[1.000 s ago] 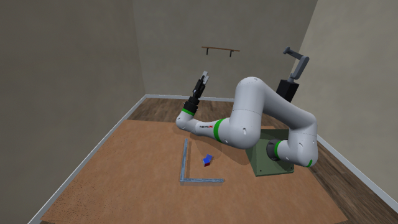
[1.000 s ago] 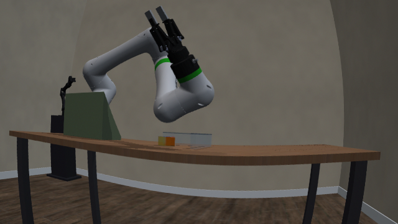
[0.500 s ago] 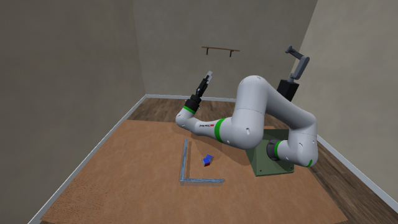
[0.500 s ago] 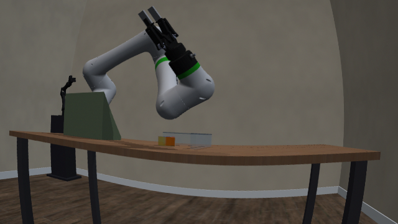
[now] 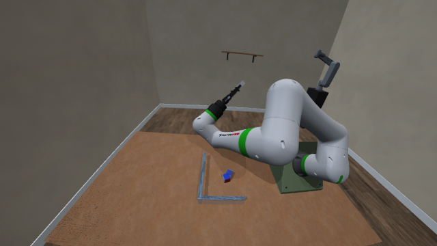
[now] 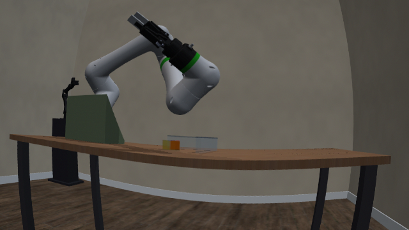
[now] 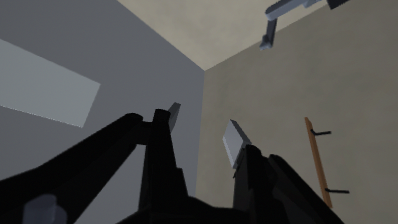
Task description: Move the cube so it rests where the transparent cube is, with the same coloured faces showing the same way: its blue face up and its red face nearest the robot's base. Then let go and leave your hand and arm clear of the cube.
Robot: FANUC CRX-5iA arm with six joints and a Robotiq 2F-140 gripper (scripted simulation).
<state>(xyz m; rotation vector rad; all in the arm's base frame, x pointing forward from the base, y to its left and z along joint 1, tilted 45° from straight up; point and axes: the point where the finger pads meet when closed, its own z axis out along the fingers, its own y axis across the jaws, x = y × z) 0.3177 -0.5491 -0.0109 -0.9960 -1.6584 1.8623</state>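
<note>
Now: the transparent cube 450 mm below my hand, 330 mm to the left of it and 80 mm ahead of it.
</note>
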